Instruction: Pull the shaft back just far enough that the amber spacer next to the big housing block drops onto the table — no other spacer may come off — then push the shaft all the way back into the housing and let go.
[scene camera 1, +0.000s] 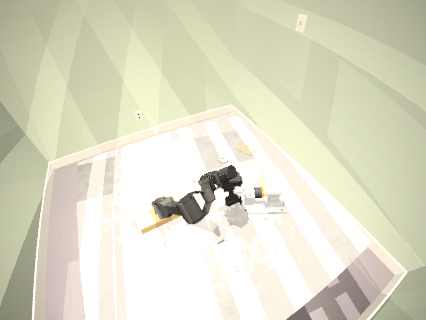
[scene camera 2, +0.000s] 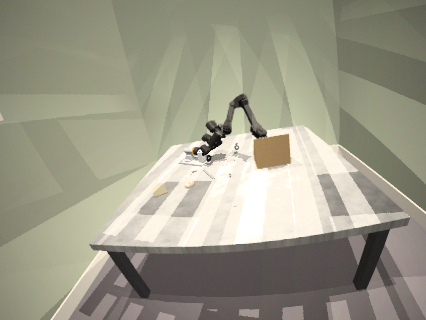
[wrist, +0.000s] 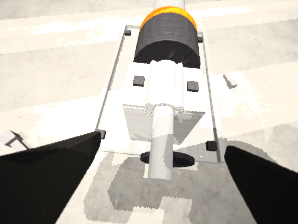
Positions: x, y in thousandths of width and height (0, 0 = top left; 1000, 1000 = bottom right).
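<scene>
My gripper (wrist: 545, 645): open, holds nothing. A pale shaft (wrist: 539, 752) is visible; scene camera 2 does not show it, as it is hidden by the fixture. A dark spacer (wrist: 599, 221) is visible. The fixture (scene camera 1: 640, 633) (wrist: 418, 511) is visible as well.
</scene>
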